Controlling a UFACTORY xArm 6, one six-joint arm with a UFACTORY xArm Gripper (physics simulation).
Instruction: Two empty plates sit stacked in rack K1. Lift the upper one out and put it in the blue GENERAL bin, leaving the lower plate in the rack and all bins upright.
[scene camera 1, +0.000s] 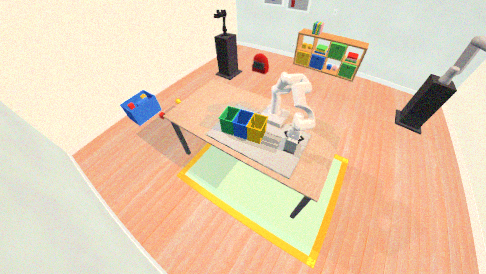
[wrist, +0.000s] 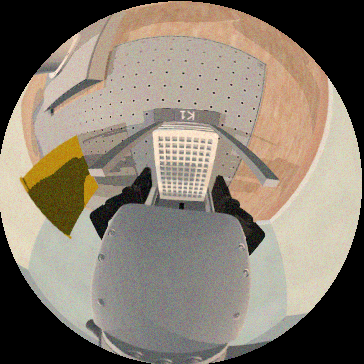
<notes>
I see my gripper (wrist: 182, 179), a yellow bin (wrist: 59, 184) and a pale plate (wrist: 184, 155).
</notes>
